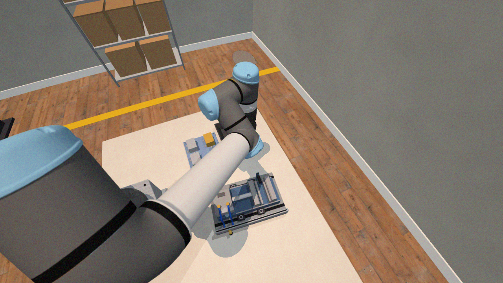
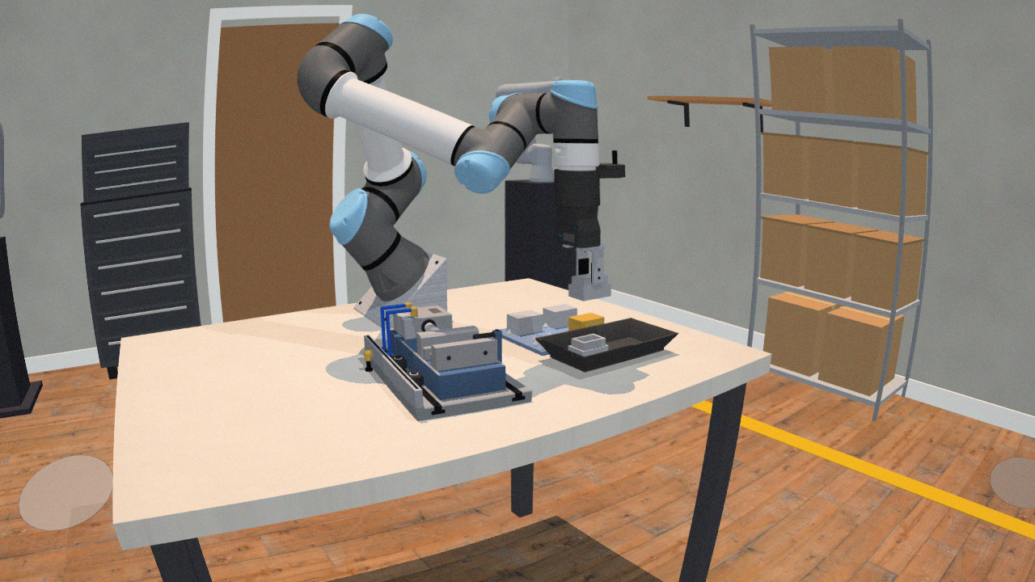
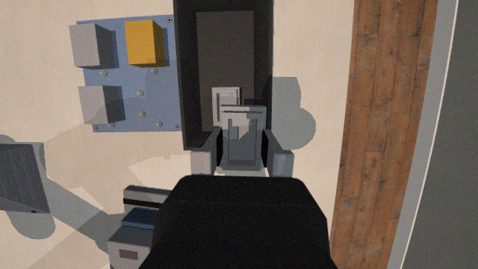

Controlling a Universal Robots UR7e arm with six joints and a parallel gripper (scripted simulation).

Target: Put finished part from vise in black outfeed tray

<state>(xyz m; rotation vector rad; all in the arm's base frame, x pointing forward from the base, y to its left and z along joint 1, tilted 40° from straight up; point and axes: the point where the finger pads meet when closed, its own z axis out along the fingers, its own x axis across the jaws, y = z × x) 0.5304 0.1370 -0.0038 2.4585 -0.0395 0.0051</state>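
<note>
Right now my hand is 15 cm past the yellow block, 15 cm above it and 12 cm to the right of it. Round my hand: grey actuator box 23 cm to the right, 18 cm behind, 10 cm below.
</note>
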